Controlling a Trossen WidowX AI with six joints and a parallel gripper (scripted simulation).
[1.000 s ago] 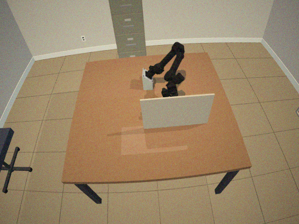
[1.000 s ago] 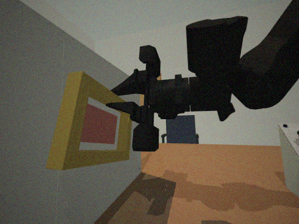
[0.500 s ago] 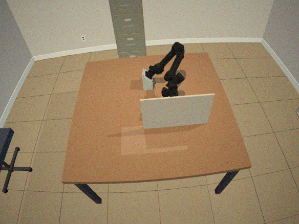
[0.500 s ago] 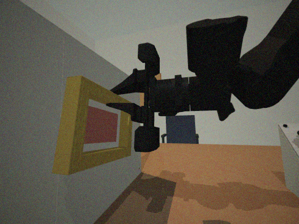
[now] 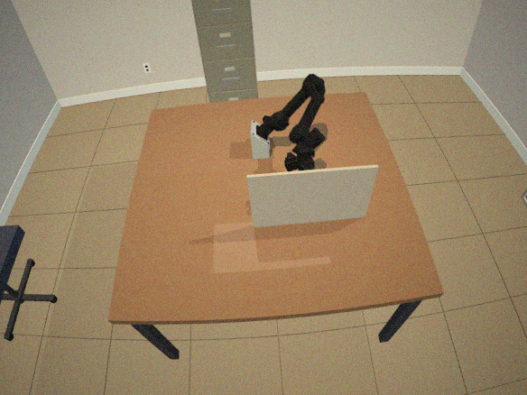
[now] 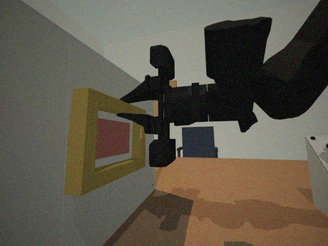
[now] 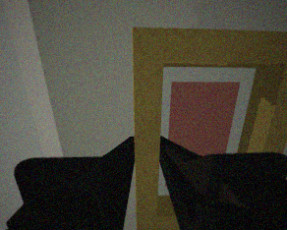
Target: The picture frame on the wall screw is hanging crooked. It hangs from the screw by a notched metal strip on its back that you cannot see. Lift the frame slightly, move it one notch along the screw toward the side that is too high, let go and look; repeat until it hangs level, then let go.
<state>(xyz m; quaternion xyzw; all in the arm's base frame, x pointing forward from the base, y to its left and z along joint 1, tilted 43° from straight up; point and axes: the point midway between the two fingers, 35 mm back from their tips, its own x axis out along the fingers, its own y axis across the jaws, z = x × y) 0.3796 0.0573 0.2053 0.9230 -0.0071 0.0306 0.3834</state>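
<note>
The picture frame is 1 cm to the left of my gripper tip and 5 cm below it. Also, from my gripper tip: grey wall panel (1 cm ahead, 1 cm to the left, 6 cm below).
</note>
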